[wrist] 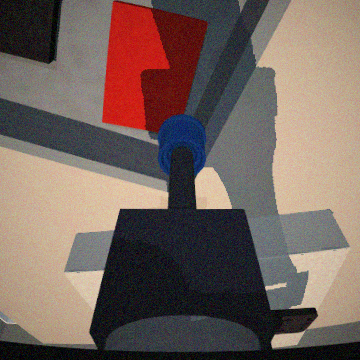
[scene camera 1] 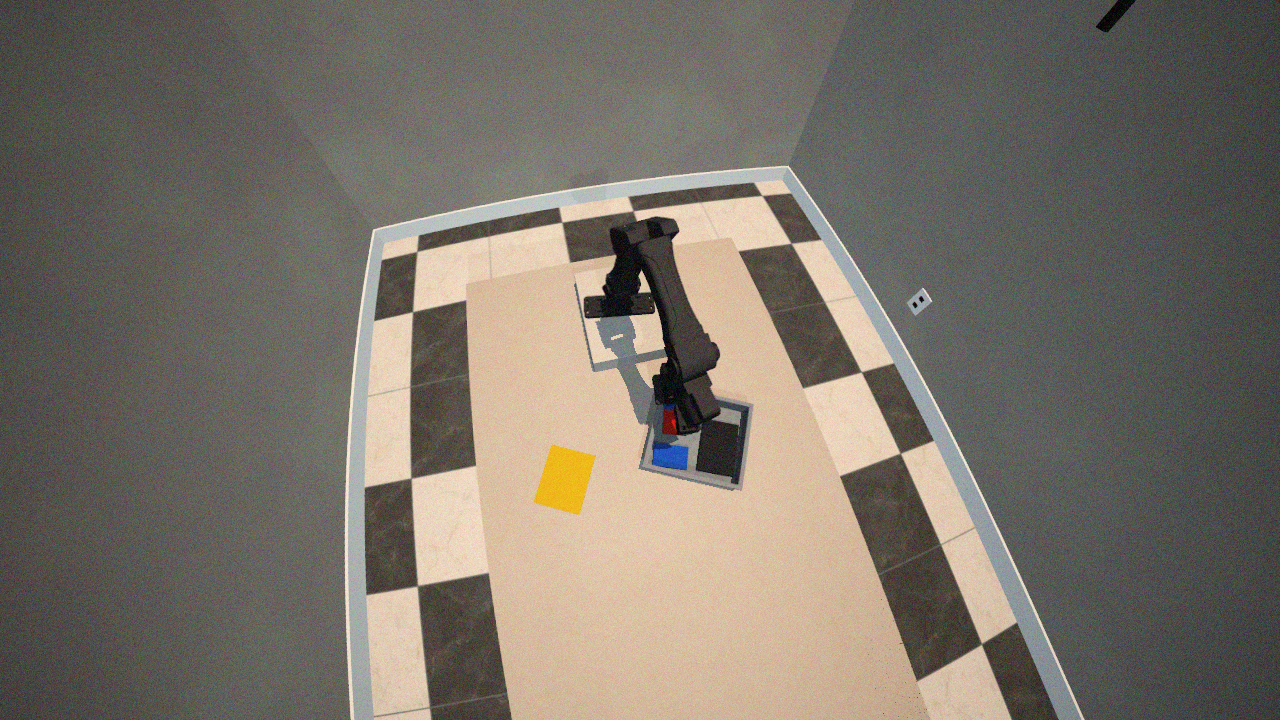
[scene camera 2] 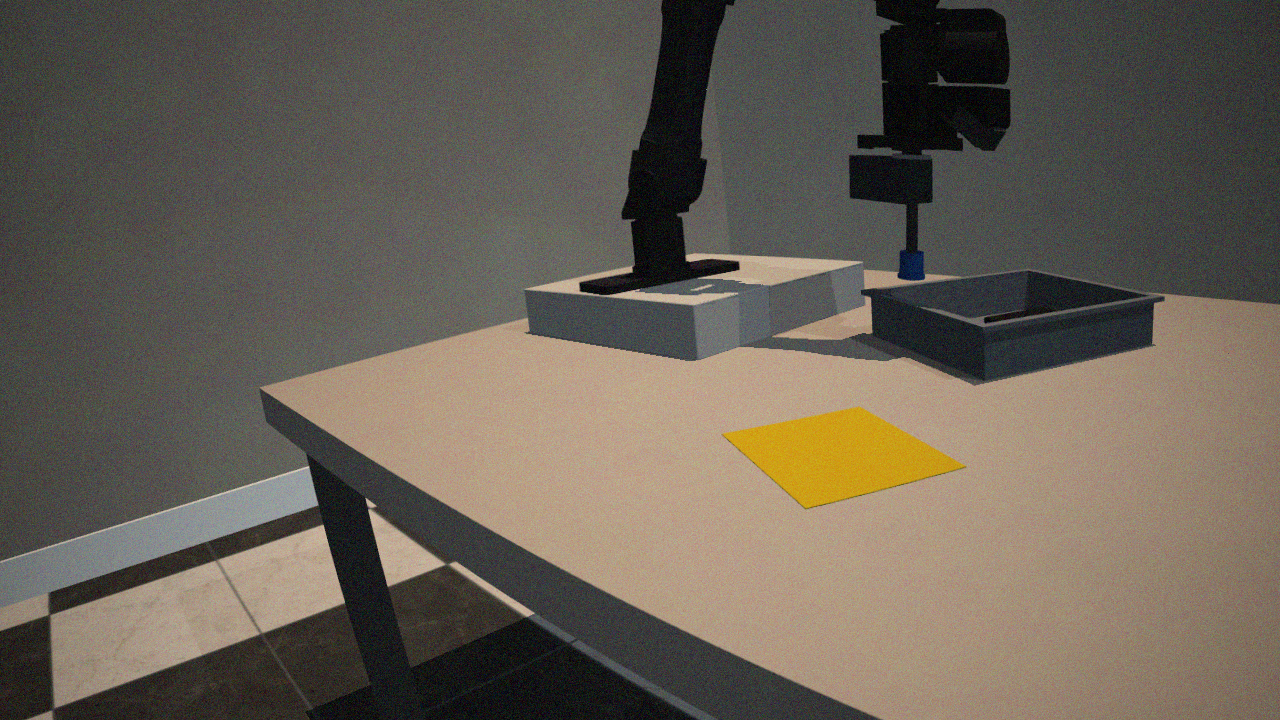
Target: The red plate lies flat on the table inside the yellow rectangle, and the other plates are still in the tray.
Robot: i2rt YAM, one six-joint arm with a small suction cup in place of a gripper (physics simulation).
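Frame: origin at the arm's base, x ahead, y left, z up, level; metres.
Seen in the pictures: hand, tool point: (wrist: 181,136) (scene camera 2: 911,277); arm's base, link origin: (scene camera 1: 619,306) (scene camera 2: 662,279).
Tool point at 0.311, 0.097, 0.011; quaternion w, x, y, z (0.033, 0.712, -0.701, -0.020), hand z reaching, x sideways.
Note:
Pixels of each thing's middle, then the offset from my tool point to it, as dx, dy, dz. "spot": a spot on its surface instead. Level surfaces: height alone.
- red plate, body centre: (wrist: 149,74) (scene camera 1: 675,417) +0.018, +0.023, -0.061
- tray, body centre: (scene camera 2: 1010,316) (scene camera 1: 699,437) +0.080, +0.072, -0.044
- blue plate, body centre: (scene camera 1: 670,456) +0.118, -0.005, -0.061
- larger black plate, body centre: (scene camera 1: 718,447) +0.109, +0.121, -0.060
- yellow rectangle, surface spot: (scene camera 2: 841,456) (scene camera 1: 562,483) spot: +0.158, -0.280, -0.068
- table, surface height: dz -0.069
The red plate (scene camera 1: 669,421) (wrist: 135,65) lies flat in the tray (scene camera 1: 747,447) (scene camera 2: 1074,331) (wrist: 75,136), partly shaded and partly covered by the arm in scene camera 1. The blue plate (scene camera 1: 670,456) and the larger black plate (scene camera 1: 718,449) (wrist: 25,30) lie in the same tray. The yellow rectangle (scene camera 1: 564,480) (scene camera 2: 841,456) is on the table and bears no plate. My gripper, a blue suction cup (scene camera 2: 911,265) (wrist: 182,142), points down and holds nothing. It hangs a little above rim height near the tray's corner by the red plate, apart from the plate.
The arm's base stands on a white block (scene camera 1: 626,353) (scene camera 2: 617,313) beside the tray. The tray's raised walls surround the plates. The table (scene camera 1: 662,608) (scene camera 2: 572,429) has its edge beyond the yellow rectangle. The arm casts a shadow between the block and the tray.

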